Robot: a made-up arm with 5 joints. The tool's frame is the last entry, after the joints.
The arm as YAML. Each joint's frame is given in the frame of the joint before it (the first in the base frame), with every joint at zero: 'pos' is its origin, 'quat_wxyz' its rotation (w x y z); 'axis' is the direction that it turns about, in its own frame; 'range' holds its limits. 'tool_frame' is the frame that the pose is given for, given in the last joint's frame.
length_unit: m
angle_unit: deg
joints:
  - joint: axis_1
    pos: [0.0, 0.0, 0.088]
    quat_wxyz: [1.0, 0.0, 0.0, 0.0]
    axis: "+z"
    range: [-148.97, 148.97]
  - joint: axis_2
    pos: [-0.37, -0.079, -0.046]
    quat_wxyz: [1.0, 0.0, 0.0, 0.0]
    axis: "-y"
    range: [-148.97, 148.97]
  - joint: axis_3
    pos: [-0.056, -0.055, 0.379]
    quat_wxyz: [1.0, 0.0, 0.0, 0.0]
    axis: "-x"
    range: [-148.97, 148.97]
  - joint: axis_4
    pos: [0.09, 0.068, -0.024]
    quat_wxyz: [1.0, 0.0, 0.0, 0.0]
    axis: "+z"
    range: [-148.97, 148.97]
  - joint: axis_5
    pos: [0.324, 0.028, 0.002]
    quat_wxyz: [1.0, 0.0, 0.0, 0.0]
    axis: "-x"
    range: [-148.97, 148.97]
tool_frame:
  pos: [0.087, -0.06, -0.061]
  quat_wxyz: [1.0, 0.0, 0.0, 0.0]
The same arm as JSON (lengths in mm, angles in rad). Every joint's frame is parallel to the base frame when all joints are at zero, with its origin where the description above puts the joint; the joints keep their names.
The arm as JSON. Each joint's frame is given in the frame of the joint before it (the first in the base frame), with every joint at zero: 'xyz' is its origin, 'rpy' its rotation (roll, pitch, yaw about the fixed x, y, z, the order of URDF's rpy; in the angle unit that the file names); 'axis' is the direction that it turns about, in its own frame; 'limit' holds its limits. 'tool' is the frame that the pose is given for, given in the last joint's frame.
{"units": {"length": "mm", "angle": "rad"}, "joints": [
  {"name": "axis_1", "type": "revolute", "origin": {"xyz": [0.0, 0.0, 88.0], "rpy": [0.0, 0.0, 0.0]}, "axis": [0.0, 0.0, 1.0], "limit": {"lower": -2.6, "upper": 2.6}},
  {"name": "axis_2", "type": "revolute", "origin": {"xyz": [-370.0, -79.0, -46.0], "rpy": [0.0, 0.0, 0.0]}, "axis": [0.0, -1.0, 0.0], "limit": {"lower": -2.6, "upper": 2.6}},
  {"name": "axis_3", "type": "revolute", "origin": {"xyz": [-56.0, -55.0, 379.0], "rpy": [0.0, 0.0, 0.0]}, "axis": [-1.0, 0.0, 0.0], "limit": {"lower": -2.6, "upper": 2.6}},
  {"name": "axis_4", "type": "revolute", "origin": {"xyz": [90.0, 68.0, -24.0], "rpy": [0.0, 0.0, 0.0]}, "axis": [0.0, 0.0, 1.0], "limit": {"lower": -2.6, "upper": 2.6}},
  {"name": "axis_5", "type": "revolute", "origin": {"xyz": [324.0, 28.0, 2.0], "rpy": [0.0, 0.0, 0.0]}, "axis": [-1.0, 0.0, 0.0], "limit": {"lower": -2.6, "upper": 2.6}}
], "tool": {"origin": {"xyz": [87.0, -60.0, -61.0], "rpy": [0.0, 0.0, 0.0]}}}

